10 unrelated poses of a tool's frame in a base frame.
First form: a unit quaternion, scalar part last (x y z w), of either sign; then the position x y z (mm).
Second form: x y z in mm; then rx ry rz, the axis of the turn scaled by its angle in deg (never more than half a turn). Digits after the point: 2 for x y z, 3 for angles.
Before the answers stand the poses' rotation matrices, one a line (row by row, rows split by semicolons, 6 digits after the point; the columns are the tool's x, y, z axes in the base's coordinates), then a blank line. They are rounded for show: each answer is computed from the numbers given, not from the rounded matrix.
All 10 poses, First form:
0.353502, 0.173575, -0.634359, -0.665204, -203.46, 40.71, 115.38
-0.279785, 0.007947, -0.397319, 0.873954, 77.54, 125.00, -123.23
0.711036, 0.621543, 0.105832, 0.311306, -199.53, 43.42, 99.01
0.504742, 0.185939, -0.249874, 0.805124, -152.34, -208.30, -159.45
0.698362, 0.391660, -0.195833, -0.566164, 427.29, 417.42, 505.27
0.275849, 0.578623, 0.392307, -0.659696, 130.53, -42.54, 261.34
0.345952, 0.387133, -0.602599, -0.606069, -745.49, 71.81, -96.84
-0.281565, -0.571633, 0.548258, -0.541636, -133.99, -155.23, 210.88
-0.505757, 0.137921, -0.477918, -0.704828, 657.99, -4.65, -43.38
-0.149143, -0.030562, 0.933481, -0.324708, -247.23, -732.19, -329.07
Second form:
0.134920 -0.721238 -0.679420; 0.966675 -0.054750 0.250084; -0.217569 -0.690520 0.689816
0.684149 0.690030 0.236218; -0.698923 0.527716 0.482723; 0.208437 -0.495353 0.843315
0.204968 0.817987 0.537481; 0.949771 -0.033545 -0.311141; -0.236479 0.574258 -0.783776
0.805979 0.590062 0.047164; -0.214657 0.365597 -0.905683; -0.551652 0.719838 0.421324
0.616503 0.325294 -0.717013; 0.768789 -0.052121 0.637375; 0.169963 -0.944175 -0.282215
0.022582 0.836831 -0.546995; -0.198381 0.540005 0.817948; 0.979865 0.090043 0.178206
-0.025995 -0.462574 -0.886199; 0.998292 0.034383 -0.047230; 0.052318 -0.885914 0.460890
-0.254703 0.915817 0.310494; -0.272009 0.240268 -0.931817; -0.927975 -0.321793 0.187913
0.505145 -0.813209 0.288999; 0.534191 0.031609 -0.844773; 0.677842 0.581113 0.450376
-0.744642 0.615334 -0.258597; -0.597101 -0.787261 -0.153914; -0.298292 0.039798 0.953645

-203.46, 40.71, 115.38, -45.737, -22.457, 82.074
77.54, 125.00, -123.23, -33.480, 0.951, -47.544
-199.53, 43.42, 99.01, 107.537, 94.002, 16.006
-152.34, -208.30, -159.45, 61.916, 22.809, -30.652
427.29, 417.42, 505.27, -94.071, -52.757, 26.379
130.53, -42.54, 261.34, -35.768, -75.026, -50.868
-745.49, 71.81, -96.84, -45.837, -51.293, 79.842
-133.99, -155.23, 210.88, 38.322, 77.801, -74.619
657.99, -4.65, -43.38, 64.429, -17.570, 60.883
-247.23, -732.19, -329.07, 22.408, 4.592, -140.251

